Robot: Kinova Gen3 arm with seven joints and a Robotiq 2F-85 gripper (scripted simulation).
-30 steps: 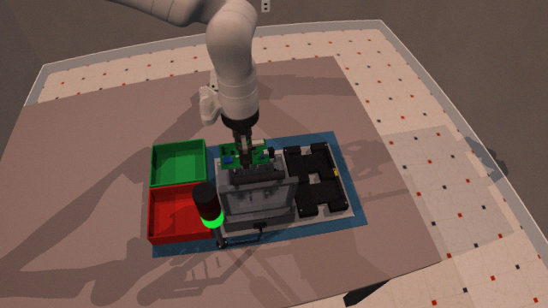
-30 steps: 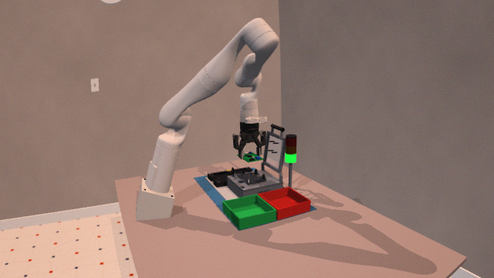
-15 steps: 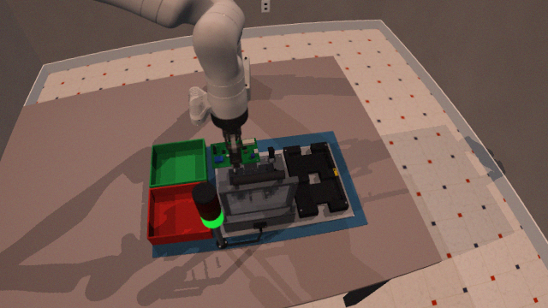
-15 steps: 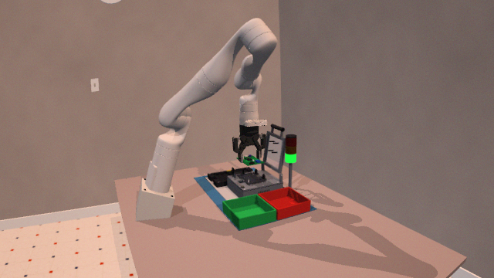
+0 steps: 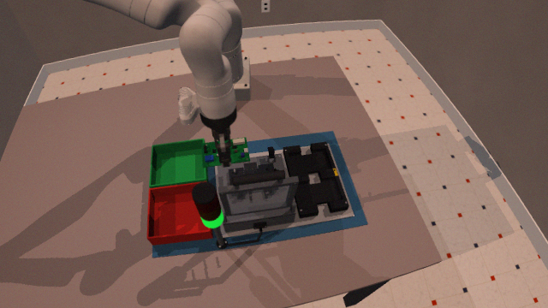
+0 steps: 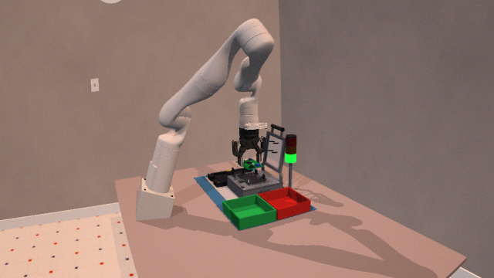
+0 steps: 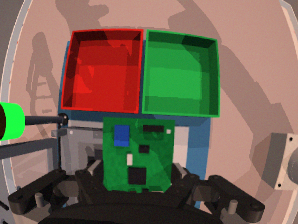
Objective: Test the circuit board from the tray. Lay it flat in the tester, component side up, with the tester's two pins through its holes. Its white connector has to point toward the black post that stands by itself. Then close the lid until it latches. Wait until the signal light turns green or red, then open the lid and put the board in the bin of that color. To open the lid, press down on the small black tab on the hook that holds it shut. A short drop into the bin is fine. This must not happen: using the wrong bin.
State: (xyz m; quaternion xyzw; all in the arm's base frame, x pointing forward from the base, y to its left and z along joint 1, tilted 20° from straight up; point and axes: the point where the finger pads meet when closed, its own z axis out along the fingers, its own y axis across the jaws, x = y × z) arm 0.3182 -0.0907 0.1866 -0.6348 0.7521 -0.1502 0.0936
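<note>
The green bin is 150 mm below my hand, 120 mm to the right of it and 100 mm behind it. From my hand the other things lie so: red bin: 150 mm to the right, 150 mm below, 50 mm ahead; then green circuit board: 10 mm below; then tester lid: 150 mm ahead, 30 mm to the left, 20 mm above.
</note>
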